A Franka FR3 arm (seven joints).
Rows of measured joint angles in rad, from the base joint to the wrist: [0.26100, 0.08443, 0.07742, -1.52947, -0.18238, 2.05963, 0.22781]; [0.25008, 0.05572, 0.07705, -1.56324, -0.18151, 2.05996, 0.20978]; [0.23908, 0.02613, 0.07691, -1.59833, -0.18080, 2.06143, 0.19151]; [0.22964, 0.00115, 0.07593, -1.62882, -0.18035, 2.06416, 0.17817]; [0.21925, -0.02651, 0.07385, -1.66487, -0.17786, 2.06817, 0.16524]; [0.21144, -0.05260, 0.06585, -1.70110, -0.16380, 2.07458, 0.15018]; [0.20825, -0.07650, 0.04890, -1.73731, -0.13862, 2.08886, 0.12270]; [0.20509, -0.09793, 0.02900, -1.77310, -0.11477, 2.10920, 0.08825]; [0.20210, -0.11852, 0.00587, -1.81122, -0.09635, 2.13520, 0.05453]
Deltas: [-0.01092, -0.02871, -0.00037, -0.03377, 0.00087, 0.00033, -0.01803]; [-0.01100, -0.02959, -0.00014, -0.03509, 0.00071, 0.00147, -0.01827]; [-0.00944, -0.02498, -0.00098, -0.03049, 0.00045, 0.00273, -0.01334]; [-0.01039, -0.02766, -0.00208, -0.03605, 0.00249, 0.00401, -0.01293]; [-0.00781, -0.02609, -0.00800, -0.03623, 0.01406, 0.00641, -0.01506]; [-0.00319, -0.02390, -0.01695, -0.03621, 0.02518, 0.01428, -0.02748]; [-0.00316, -0.02143, -0.01990, -0.03579, 0.02385, 0.02034, -0.03445]; [-0.00299, -0.02059, -0.02313, -0.03812, 0.01842, 0.02600, -0.03372]
